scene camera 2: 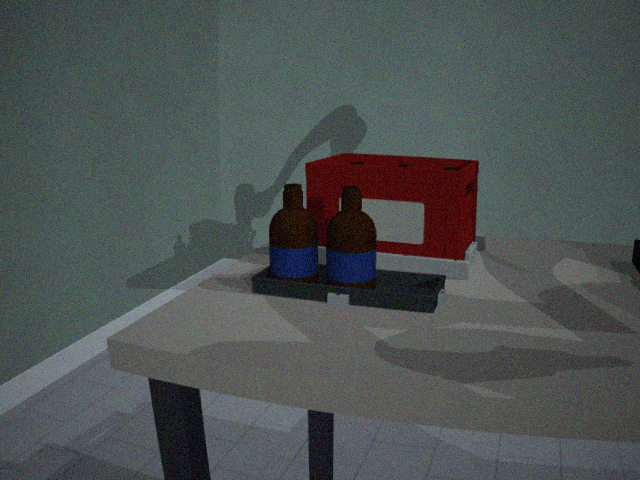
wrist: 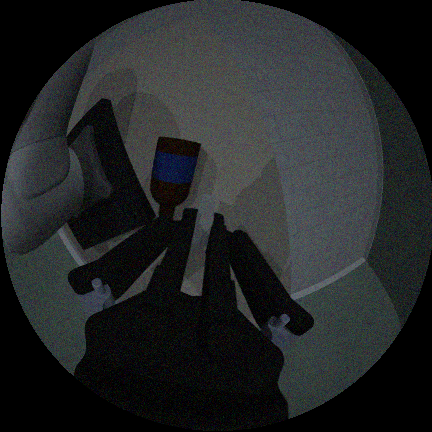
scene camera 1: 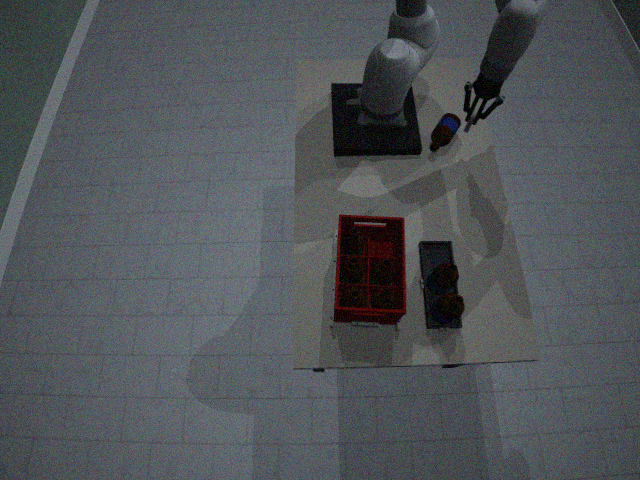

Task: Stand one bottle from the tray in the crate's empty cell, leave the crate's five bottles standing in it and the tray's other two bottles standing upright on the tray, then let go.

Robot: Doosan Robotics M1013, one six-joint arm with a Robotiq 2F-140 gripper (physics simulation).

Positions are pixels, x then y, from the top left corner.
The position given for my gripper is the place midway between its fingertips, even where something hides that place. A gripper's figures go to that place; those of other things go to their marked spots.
Labels:
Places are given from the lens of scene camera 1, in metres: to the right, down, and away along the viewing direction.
my gripper (scene camera 1: 467,129): 0.51, -0.38, 1.27
bottle (scene camera 1: 450,306): 0.36, 0.18, 1.02
bottle (scene camera 1: 444,276): 0.35, 0.10, 1.06

